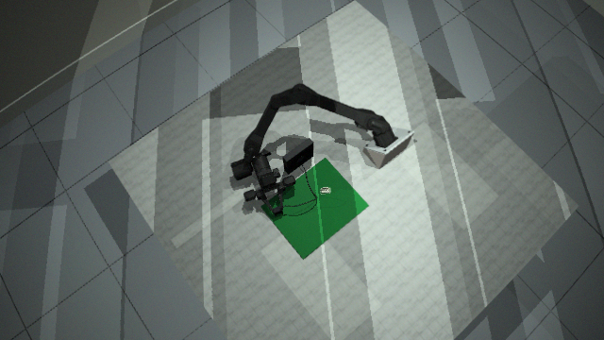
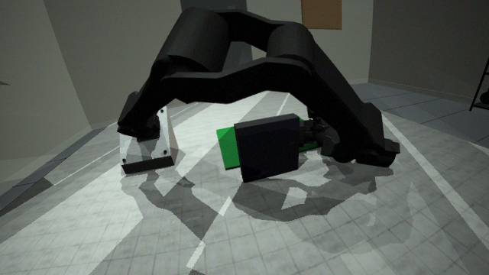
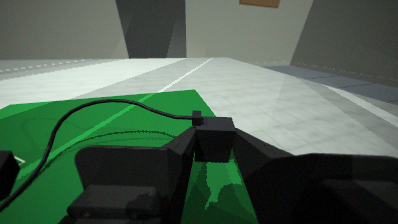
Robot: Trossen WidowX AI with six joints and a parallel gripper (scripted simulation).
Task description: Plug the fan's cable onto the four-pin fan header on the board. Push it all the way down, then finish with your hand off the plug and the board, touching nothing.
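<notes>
The black plug is 1 cm below my gripper tip. The rest, counted from my gripper tip: green board: 12 cm behind, 6 cm to the left, 5 cm below; black fan: 18 cm behind, 10 cm to the right, 3 cm above; white four-pin fan header: 19 cm behind, 4 cm to the left, 3 cm below.
</notes>
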